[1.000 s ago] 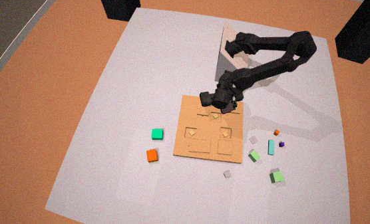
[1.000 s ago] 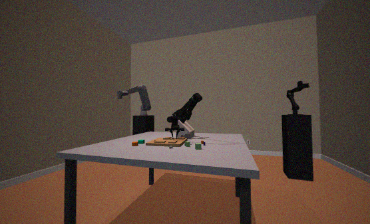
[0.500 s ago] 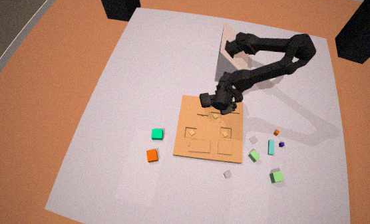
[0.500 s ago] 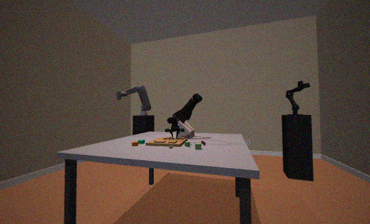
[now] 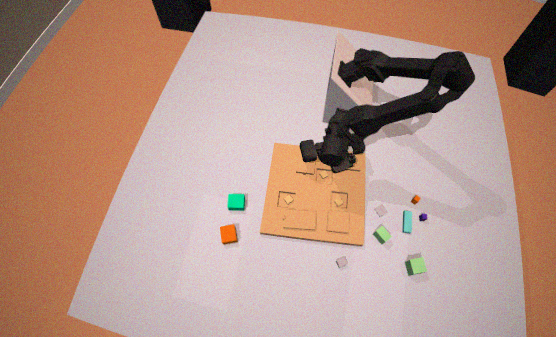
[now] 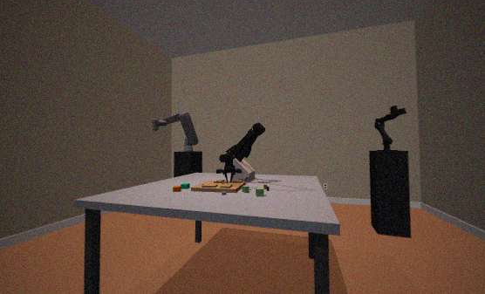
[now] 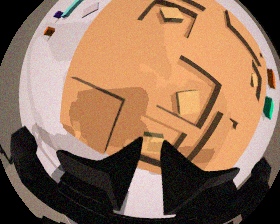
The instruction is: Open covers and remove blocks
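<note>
My gripper tip is now 110 mm short of the tan puzzle board. The rest, counted from my gripper tip: teal bar (280 mm to the left, 130 mm ahead, 10 mm below); tiny orange cube (290 mm to the left, 60 mm ahead); green block (230 mm to the right, 210 mm ahead).
</note>
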